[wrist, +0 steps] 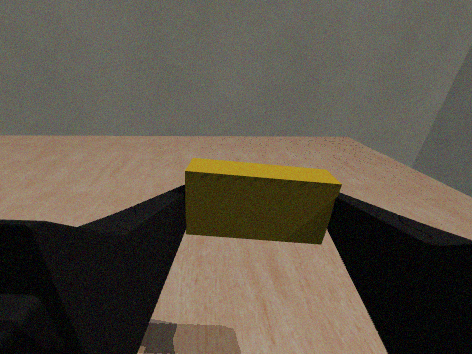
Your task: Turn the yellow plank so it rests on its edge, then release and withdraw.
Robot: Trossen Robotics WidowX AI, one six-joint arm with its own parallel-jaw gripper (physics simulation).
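Observation:
The yellow plank (257,207) is in the middle of the wrist view, its broad face dark and turned to the camera, its narrow top face brightly lit. It stands upright on its long edge, tilted slightly down to the right in the view. My gripper (256,195) is shut on the plank, with one black finger at its left end and the other at its right end. Whether the plank's lower edge touches the table cannot be told from this view.
The wooden table top (100,175) stretches behind and below the plank. Its far edge and right edge show, with a grey wall (225,65) beyond. A shadow falls on the table at the bottom, near the left finger.

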